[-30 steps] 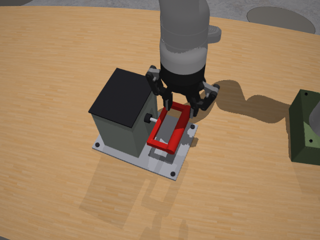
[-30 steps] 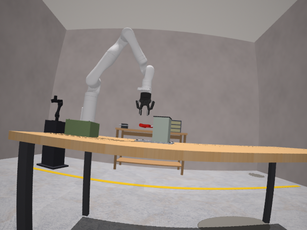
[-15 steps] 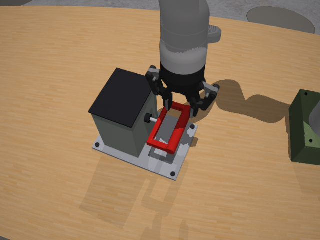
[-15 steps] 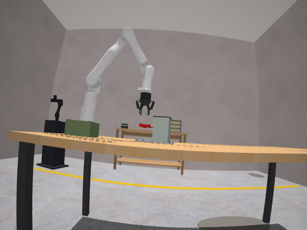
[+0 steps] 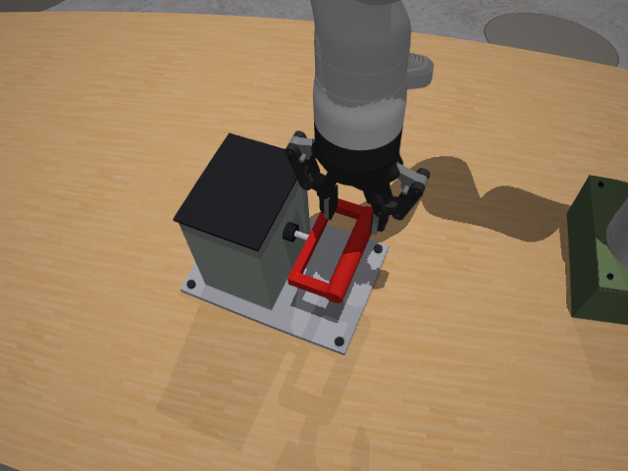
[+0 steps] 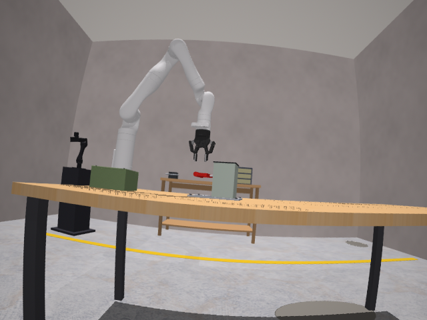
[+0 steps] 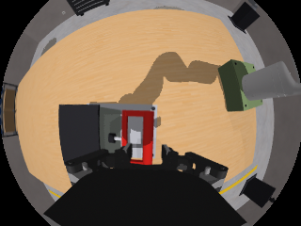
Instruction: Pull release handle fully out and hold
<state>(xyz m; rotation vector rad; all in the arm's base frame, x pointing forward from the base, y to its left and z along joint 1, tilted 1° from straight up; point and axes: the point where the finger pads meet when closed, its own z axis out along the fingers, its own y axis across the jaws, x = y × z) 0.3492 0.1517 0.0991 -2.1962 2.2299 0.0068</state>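
Now: hand 8 cm above the release handle and 5 cm short of it. Also, from my hand: grey baseplate 19 cm below, 9 cm ahead.
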